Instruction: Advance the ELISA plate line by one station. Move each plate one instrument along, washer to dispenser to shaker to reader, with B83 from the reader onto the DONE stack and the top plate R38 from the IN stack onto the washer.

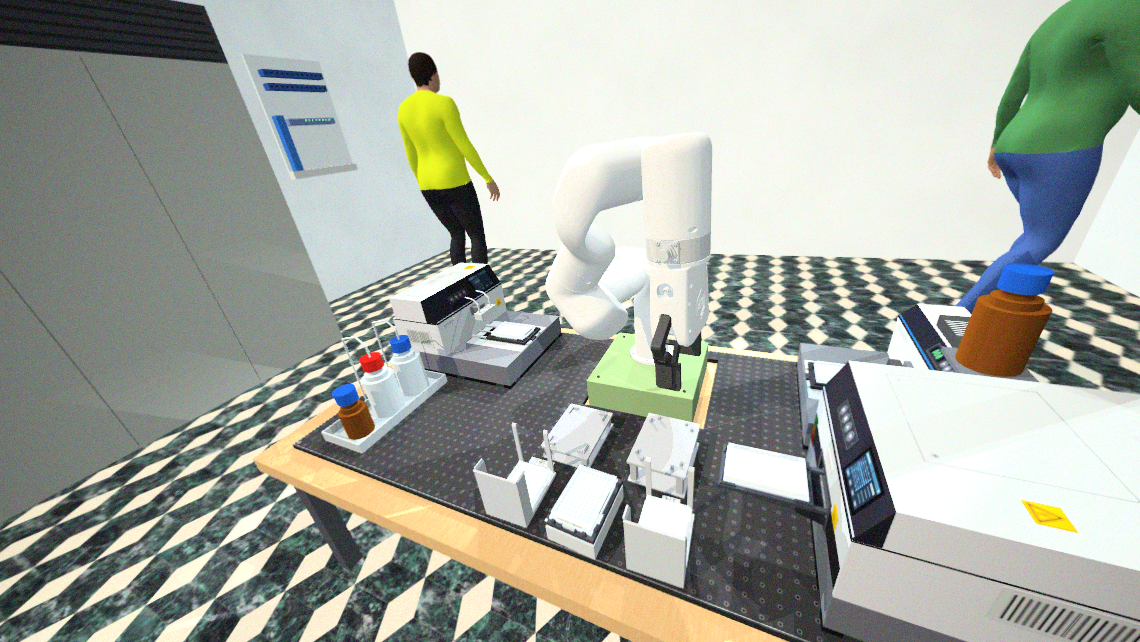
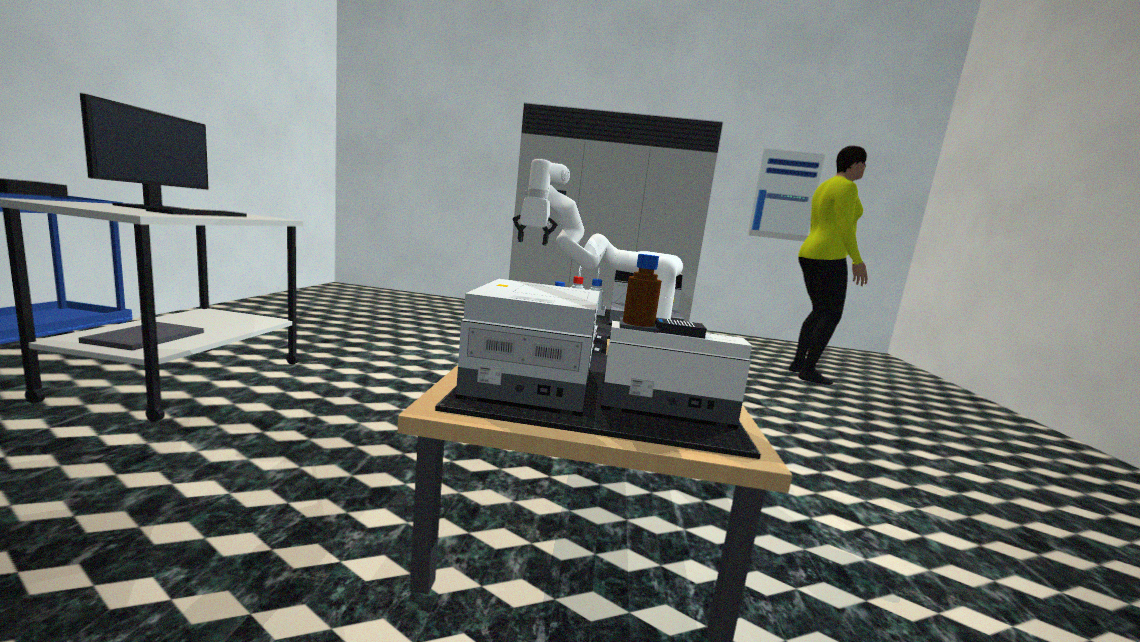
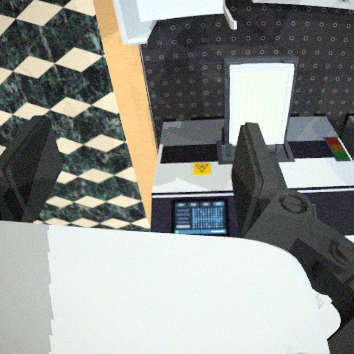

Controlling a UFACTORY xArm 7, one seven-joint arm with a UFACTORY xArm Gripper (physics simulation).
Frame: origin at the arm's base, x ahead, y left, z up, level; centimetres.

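Seen in the pictures: gripper, between the fingertips: (image 1: 679,370) (image 2: 532,243) (image 3: 143,143); arm's base, origin of its link: (image 1: 651,353).
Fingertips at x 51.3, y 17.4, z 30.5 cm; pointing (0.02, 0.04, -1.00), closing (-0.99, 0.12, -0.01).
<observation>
Pixels of each thing's top centre, then the offset from my fingertips to it. "spot": a spot on its surface instead.
- pale plate, centre of its top: (image 3: 260,109) (image 1: 765,466) dx -10.9, dy +13.0, dz -24.8 cm
- large white reader, centre of its top: (image 3: 253,290) (image 1: 1027,445) (image 2: 540,291) dx -11.3, dy +41.5, dz -11.0 cm
- light plate, centre of its top: (image 1: 512,328) dx -49.6, dy -65.0, dz -27.3 cm
- white tray, a spot on its surface: (image 1: 331,435) spot: dx +4.0, dy -90.0, dz -35.1 cm
- large amber bottle, a spot on its surface: (image 1: 1002,330) spot: dx -35.4, dy +46.0, dz -6.4 cm
My gripper (image 1: 682,368) (image 2: 533,238) (image 3: 143,143) is open and empty, high above the bench. A pale plate (image 1: 764,472) (image 3: 261,102) lies on the extended dark tray of the large white reader (image 1: 981,446) (image 2: 526,346) (image 3: 175,175). Another plate (image 1: 586,500) sits on a low white stand near the front edge, between two upright white holders (image 1: 500,492) (image 1: 655,535). A light plate (image 1: 512,330) rests on the instrument (image 1: 446,307) at the back left. Plate labels are too small to read, so B83 and R38 cannot be told apart. The reader hides part of the instrument behind it.
Two low white platforms (image 1: 579,434) (image 1: 664,445) stand before the green arm base (image 1: 630,390). Bottles stand in a white tray (image 1: 331,435) at the left. A large amber bottle (image 1: 1002,330) (image 2: 641,299) stands on the right rear instrument (image 2: 678,362). Two people are in the room.
</observation>
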